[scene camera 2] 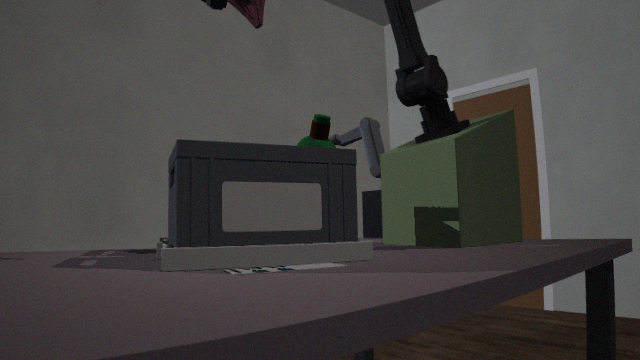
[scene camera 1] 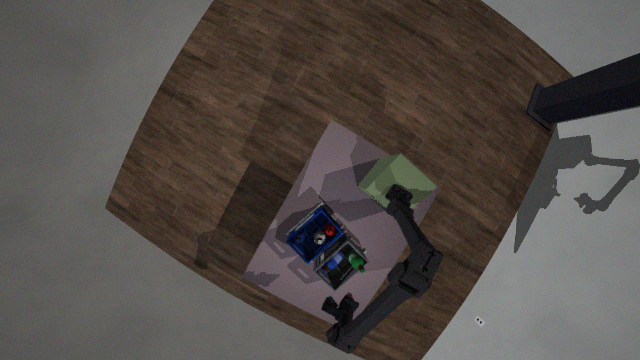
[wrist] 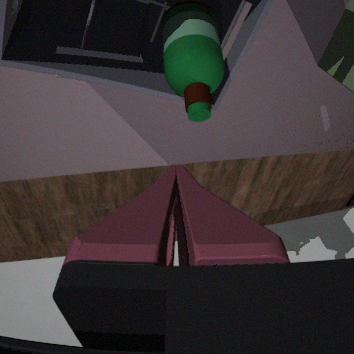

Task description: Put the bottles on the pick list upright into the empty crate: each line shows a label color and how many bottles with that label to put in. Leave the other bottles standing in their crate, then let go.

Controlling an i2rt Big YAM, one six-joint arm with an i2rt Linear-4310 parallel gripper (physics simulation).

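Pixels of known places: gripper, fingertip midpoint: [scene camera 2: 259, 26] [scene camera 1: 349, 293] [wrist: 175, 176]; arm's base at its link origin: [scene camera 2: 443, 134] [scene camera 1: 398, 195].
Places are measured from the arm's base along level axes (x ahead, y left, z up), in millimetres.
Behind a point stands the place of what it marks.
Observation:
My gripper [scene camera 1: 352, 297] @[x 530, y -31, z 119 mm] [scene camera 2: 258, 25] @[x 530, y -31, z 119 mm] [wrist: 175, 176] @[x 530, y -31, z 119 mm] is shut and empty, its fingertips touching, above and outside the grey crate [scene camera 1: 325, 280] @[x 637, y -98, z -109 mm] [scene camera 2: 200, 200] @[x 643, y -6, z -177 mm] [wrist: 125, 87] @[x 534, y 32, z -94 mm]. In that crate a green bottle [scene camera 1: 356, 260] @[x 432, y -5, z -79 mm] [scene camera 2: 320, 131] @[x 465, y 46, z -67 mm] [wrist: 194, 62] @[x 459, y -3, z -73 mm] leans, neck above the rim. A blue bottle [scene camera 1: 335, 260] @[x 499, y -102, z -117 mm] is strongly tilted or lying inside; the crate wall hides it in scene camera 2. The blue crate [scene camera 1: 309, 259] @[x 564, y -241, z -121 mm] holds a white bottle [scene camera 1: 319, 238] @[x 421, y -247, z -123 mm], a red bottle [scene camera 1: 330, 230] @[x 350, y -212, z -123 mm] and a dim blue bottle [scene camera 1: 300, 239] @[x 477, y -343, z -123 mm]. The pick list [scene camera 2: 287, 268] @[x 565, y 84, z -268 mm] shows green and blue marks; its numbers are unreadable.
The crates stand side by side on the table [scene camera 1: 325, 145] @[x -91, y -464, z -269 mm] [scene camera 2: 250, 310] @[x 743, y 262, z -269 mm]. A low pale ledge [scene camera 2: 265, 256] @[x 564, y 34, z -255 mm] runs along the grey crate's base. The arm is mounted on a green block [scene camera 1: 420, 182] @[x -106, y 51, z 48 mm] [scene camera 2: 420, 185] @[x 81, y -22, z -129 mm] at one end. A grey jointed arm [scene camera 2: 371, 147] shows in the background.

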